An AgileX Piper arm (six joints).
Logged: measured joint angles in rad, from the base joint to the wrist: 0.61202 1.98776 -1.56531 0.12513 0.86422 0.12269; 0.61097 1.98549 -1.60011 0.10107 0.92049 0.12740; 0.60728 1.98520 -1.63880 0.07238 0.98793 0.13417; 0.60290 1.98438 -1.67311 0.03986 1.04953 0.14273; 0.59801 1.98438 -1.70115 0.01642 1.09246 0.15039; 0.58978 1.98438 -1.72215 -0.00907 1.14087 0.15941; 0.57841 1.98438 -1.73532 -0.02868 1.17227 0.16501; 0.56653 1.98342 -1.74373 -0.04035 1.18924 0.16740; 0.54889 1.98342 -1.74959 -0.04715 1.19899 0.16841; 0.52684 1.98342 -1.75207 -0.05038 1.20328 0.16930; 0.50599 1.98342 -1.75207 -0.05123 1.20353 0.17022; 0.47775 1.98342 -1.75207 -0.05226 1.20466 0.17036; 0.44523 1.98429 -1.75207 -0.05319 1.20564 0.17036; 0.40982 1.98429 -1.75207 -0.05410 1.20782 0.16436; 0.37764 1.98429 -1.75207 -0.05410 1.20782 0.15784
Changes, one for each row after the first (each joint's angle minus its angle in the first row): -0.00105 -0.00227 -0.03480 -0.02406 0.05627 0.00471; -0.00474 -0.00256 -0.07349 -0.05275 0.12371 0.01148; -0.00912 -0.00338 -0.10780 -0.08527 0.18531 0.02004; -0.01401 -0.00338 -0.13584 -0.10871 0.22824 0.02770; -0.02224 -0.00338 -0.15684 -0.13420 0.27665 0.03672; -0.03361 -0.00338 -0.17001 -0.15381 0.30805 0.04232; -0.04549 -0.00434 -0.17842 -0.16548 0.32502 0.04471; -0.06313 -0.00434 -0.18428 -0.17228 0.33477 0.04572; -0.08518 -0.00434 -0.18676 -0.17551 0.33906 0.04661; -0.10603 -0.00434 -0.18676 -0.17636 0.33931 0.04753; -0.13427 -0.00434 -0.18676 -0.17739 0.34044 0.04767; -0.16679 -0.00347 -0.18676 -0.17832 0.34142 0.04767; -0.20220 -0.00347 -0.18676 -0.17923 0.34360 0.04167; -0.23438 -0.00347 -0.18676 -0.17923 0.34360 0.03515
